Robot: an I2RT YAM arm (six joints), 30 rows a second.
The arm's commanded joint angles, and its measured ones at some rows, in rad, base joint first. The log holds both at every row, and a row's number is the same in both.
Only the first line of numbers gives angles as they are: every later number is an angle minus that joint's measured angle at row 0.
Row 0, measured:
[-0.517 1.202 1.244 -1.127 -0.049 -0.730]
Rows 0 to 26, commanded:
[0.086 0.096 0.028 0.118 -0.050 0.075]
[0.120 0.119 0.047 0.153 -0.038 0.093]
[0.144 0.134 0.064 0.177 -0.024 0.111]
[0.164 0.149 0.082 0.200 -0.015 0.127]
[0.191 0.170 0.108 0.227 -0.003 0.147]
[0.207 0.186 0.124 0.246 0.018 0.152]
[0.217 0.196 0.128 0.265 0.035 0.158]
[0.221 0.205 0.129 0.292 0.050 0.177]
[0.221 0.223 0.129 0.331 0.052 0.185]
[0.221 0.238 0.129 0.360 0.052 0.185]
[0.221 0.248 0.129 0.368 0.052 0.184]
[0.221 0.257 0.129 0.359 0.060 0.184]
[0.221 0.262 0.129 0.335 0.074 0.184]
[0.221 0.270 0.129 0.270 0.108 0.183]
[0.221 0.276 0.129 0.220 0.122 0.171]
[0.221 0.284 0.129 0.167 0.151 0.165]
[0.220 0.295 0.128 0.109 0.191 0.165]
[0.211 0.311 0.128 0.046 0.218 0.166]
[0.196 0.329 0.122 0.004 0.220 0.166]
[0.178 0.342 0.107 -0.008 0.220 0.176]
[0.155 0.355 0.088 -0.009 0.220 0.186]
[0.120 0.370 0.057 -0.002 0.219 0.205]
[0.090 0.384 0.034 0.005 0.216 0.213]
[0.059 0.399 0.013 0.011 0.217 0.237]
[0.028 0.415 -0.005 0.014 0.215 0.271]
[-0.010 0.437 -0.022 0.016 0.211 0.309]
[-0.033 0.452 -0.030 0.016 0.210 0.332]
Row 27, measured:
[0.038 0.406 0.011 0.013 0.194 0.223]
